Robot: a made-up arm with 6 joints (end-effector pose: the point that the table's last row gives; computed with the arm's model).
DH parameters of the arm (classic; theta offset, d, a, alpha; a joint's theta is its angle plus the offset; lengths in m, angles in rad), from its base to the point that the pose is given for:
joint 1: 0 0.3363 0 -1.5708
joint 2: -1.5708 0 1.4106 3.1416
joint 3: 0 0 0 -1.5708
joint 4: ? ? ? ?
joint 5: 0 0.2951 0 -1.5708
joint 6: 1.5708 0 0 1.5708
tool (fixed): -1.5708 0 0 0
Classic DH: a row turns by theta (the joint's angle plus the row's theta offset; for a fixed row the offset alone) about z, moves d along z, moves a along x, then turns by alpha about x.
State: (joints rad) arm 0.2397 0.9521 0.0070 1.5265 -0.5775 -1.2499
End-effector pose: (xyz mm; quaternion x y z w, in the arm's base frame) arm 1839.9 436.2 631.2 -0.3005 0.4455 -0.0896 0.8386
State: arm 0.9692 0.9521 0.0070 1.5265 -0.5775 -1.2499
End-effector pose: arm 1080.9 1551.5 631.2 -0.4397 0.3089 0.2155 0.8154
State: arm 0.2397 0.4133 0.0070 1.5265 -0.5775 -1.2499
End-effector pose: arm 1432.7 336.7 1559.7 -0.2136 0.2182 -0.1359 0.9425
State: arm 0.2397 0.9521 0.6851 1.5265 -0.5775 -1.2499
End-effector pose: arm 1999.3 475.2 1212.3 -0.1883 0.1562 -0.1464 0.9585
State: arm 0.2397 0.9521 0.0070 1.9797 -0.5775 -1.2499
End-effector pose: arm 1790.0 558.3 617.1 -0.4784 0.3417 -0.0009 0.8090
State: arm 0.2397 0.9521 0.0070 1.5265 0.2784 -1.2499
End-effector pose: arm 1839.9 436.2 631.2 -0.1097 0.4139 0.2881 0.8565
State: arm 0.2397 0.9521 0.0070 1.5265 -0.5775 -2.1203
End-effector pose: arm 1839.9 436.2 631.2 0.0810 0.3662 -0.2690 0.8871
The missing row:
joint 4: 0 -0.8585 0 1.5708
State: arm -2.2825 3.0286 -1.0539 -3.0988 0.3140 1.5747
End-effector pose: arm 443.0 62.2 -364.1 -0.3638 -0.6171 -0.1504 0.6813
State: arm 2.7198 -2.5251 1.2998 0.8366 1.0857 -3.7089
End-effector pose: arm 1306.3 -369.4 -1526.5 -0.0779 0.6875 -0.4093 0.5948
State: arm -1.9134 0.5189 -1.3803 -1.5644 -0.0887 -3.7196
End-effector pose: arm -49.9 -134.4 843.8 0.4306 0.6056 -0.1937 0.6406
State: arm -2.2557 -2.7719 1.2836 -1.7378 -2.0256 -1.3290
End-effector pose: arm 837.8 948.2 -1481.1 -0.5135 0.1858 -0.4947 0.6761
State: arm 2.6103 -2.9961 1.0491 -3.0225 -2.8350 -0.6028
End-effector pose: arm 509.6 -639.3 -1712.1 -0.1201 -0.8965 0.2474 0.3474
